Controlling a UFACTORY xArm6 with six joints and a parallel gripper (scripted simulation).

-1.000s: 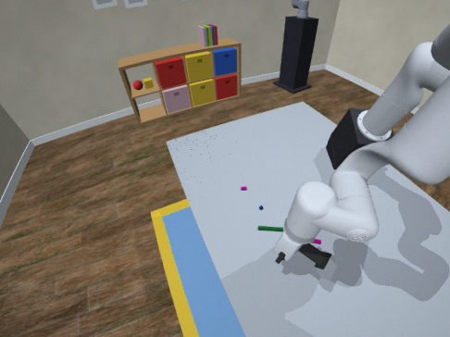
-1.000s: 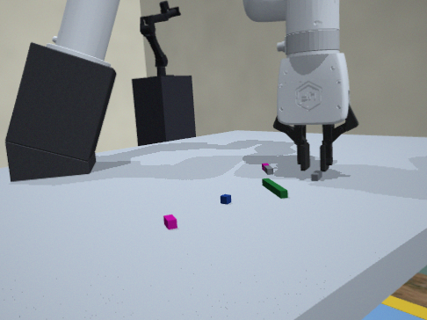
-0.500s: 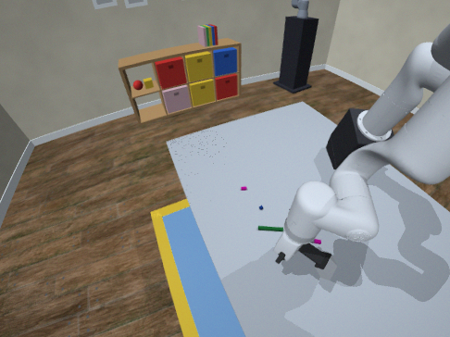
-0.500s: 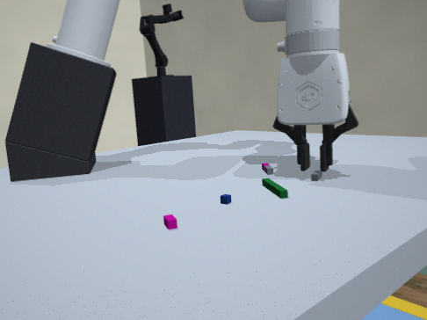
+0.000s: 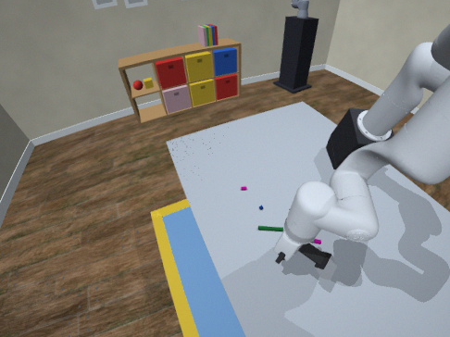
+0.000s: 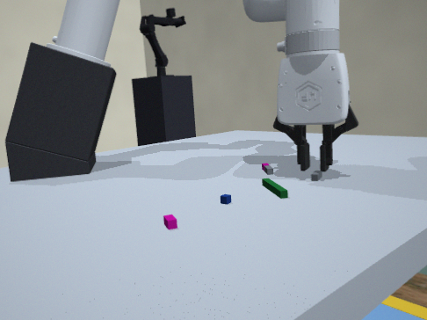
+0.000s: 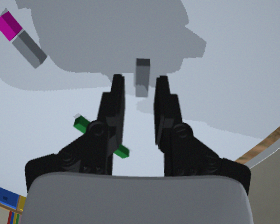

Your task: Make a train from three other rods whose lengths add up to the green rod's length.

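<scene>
Now: the green rod 90 mm to the right of my hand, 30 mm below it and 20 mm behind it. Round my hand: blue rod (170 mm to the right, 40 mm behind, 30 mm below).
</scene>
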